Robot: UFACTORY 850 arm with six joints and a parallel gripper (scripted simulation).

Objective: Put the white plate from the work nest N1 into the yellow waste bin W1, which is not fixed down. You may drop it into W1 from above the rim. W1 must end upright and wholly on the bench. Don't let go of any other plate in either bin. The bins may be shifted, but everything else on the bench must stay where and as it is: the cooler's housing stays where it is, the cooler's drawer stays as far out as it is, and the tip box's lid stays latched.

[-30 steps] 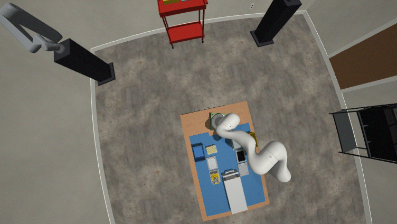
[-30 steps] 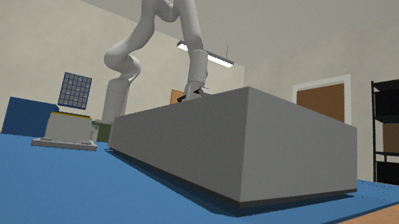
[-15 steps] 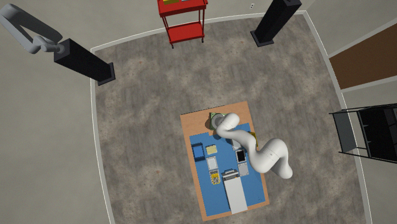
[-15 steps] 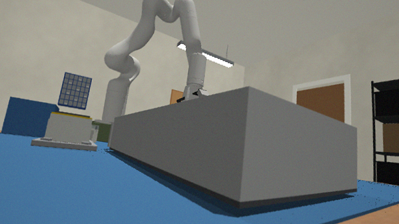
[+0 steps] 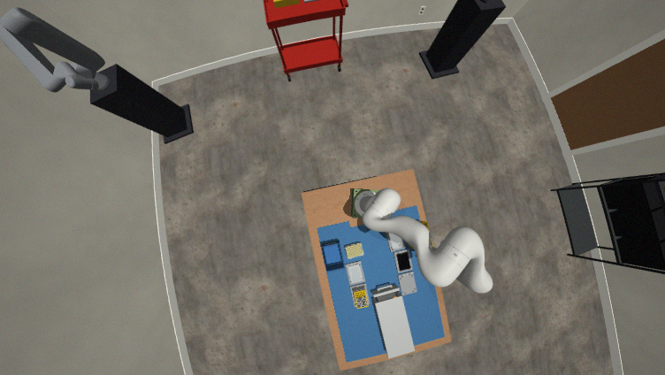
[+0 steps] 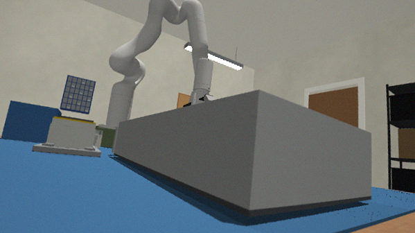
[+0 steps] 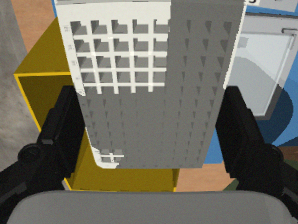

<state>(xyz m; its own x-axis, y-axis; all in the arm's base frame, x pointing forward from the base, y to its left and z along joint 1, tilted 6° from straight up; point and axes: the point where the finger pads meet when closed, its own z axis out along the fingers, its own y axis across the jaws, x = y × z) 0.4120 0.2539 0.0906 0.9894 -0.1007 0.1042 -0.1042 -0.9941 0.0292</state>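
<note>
Now: hand 12 cm above the yellow waste bin W1, 8 cm past it and 4 cm to the right of it. Also, from my hand: blue bin: 60 cm to the right, 15 cm behind, 12 cm below; black plate: 14 cm below, 11 cm to the right, 8 cm ahead; white plate: 1 cm below.
</note>
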